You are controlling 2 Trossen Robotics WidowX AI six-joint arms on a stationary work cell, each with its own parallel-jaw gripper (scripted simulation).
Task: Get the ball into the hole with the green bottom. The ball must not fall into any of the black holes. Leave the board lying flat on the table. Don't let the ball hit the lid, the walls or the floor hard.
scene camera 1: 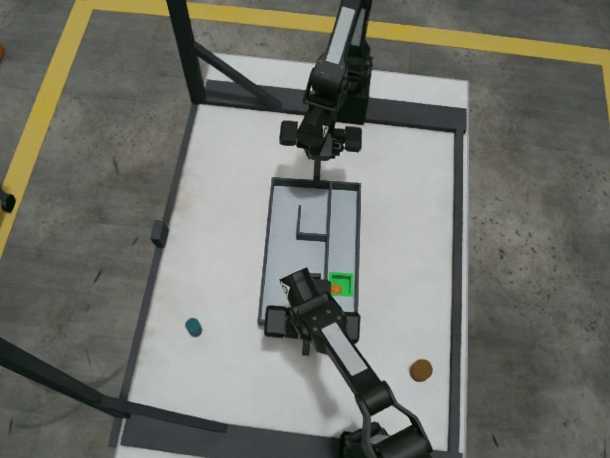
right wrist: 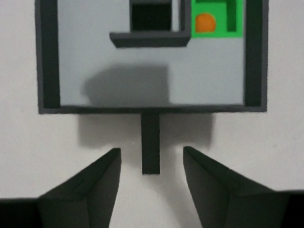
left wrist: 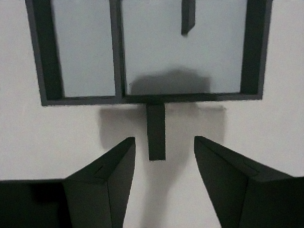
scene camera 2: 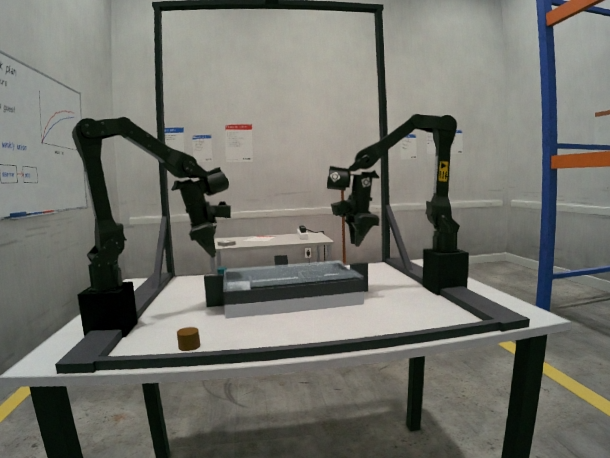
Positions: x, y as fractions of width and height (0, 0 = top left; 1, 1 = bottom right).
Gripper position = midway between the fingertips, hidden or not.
Note:
In view: my left gripper (scene camera 1: 0.52, 0.35), my right gripper (scene camera 1: 0.51, 0.71) and a grey board (scene camera 2: 0.42, 0.64).
The grey board shows as well in the right wrist view (right wrist: 0.27, 0.29) and in the left wrist view (left wrist: 0.25, 0.27). My left gripper also shows in the left wrist view (left wrist: 0.54, 0.63) and in scene camera 2 (scene camera 2: 0.58, 0.53). My right gripper is seen too in the right wrist view (right wrist: 0.50, 0.68) and in scene camera 2 (scene camera 2: 0.35, 0.56).

